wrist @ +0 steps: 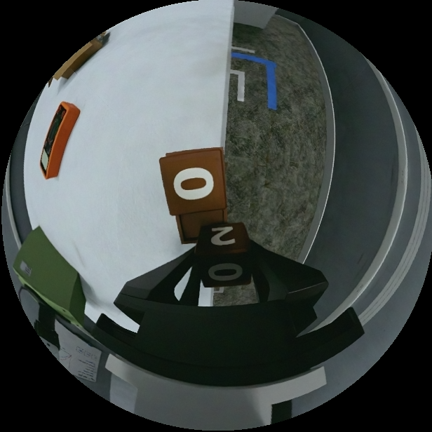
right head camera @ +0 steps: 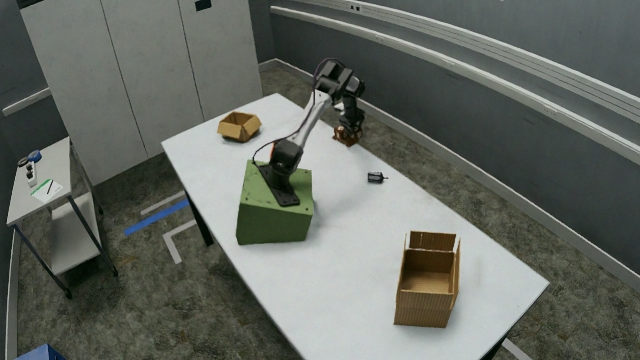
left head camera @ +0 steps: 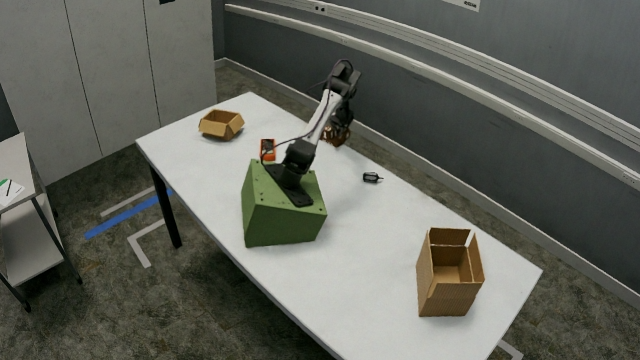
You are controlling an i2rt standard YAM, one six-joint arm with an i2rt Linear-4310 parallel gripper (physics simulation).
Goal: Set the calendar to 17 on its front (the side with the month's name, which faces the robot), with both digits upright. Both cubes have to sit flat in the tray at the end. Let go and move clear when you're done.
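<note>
The brown calendar tray [wrist: 187,230] is at the table's far edge, partly hidden. One brown cube [wrist: 193,183] [right head camera: 340,132] sits in its far half in the wrist view, with a white 0 on top; its front digit does not show. My gripper [wrist: 223,247] [right head camera: 354,131] is shut on the second brown cube [wrist: 222,235], which shows a 2 and a shaded 0. This cube is at the tray's near half in the wrist view; whether it touches the tray is hidden. In the left head camera view the arm partly covers the calendar, and its digits are too small to read.
An orange multimeter [left head camera: 268,150] [wrist: 60,140] and a small open carton [left head camera: 221,125] [right head camera: 239,126] are on the table. A small black object [left head camera: 371,177] [right head camera: 376,177] lies near the far edge. A tall open box [left head camera: 450,280] [right head camera: 427,285] stands right. The arm's green base [left head camera: 282,215] is behind.
</note>
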